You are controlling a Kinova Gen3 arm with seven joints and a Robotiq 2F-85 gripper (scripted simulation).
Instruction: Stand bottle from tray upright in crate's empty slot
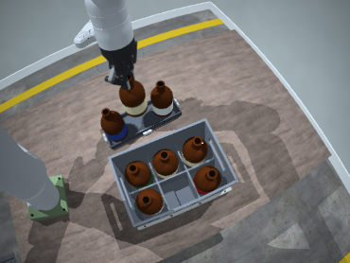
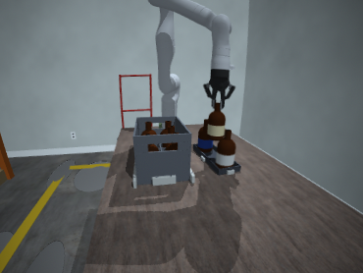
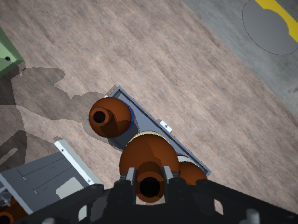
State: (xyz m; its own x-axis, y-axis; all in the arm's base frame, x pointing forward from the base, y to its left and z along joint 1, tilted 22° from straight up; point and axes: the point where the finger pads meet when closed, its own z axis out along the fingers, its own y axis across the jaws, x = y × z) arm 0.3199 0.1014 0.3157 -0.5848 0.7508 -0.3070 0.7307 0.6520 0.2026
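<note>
Now: hand 7 cm above the cream-label bottle. Also, from my hand: tray 23 cm below; then blue-label bottle 9 cm behind, 1 cm to the left, 16 cm below; then white-label bottle 9 cm ahead, 1 cm to the right, 16 cm below.
</note>
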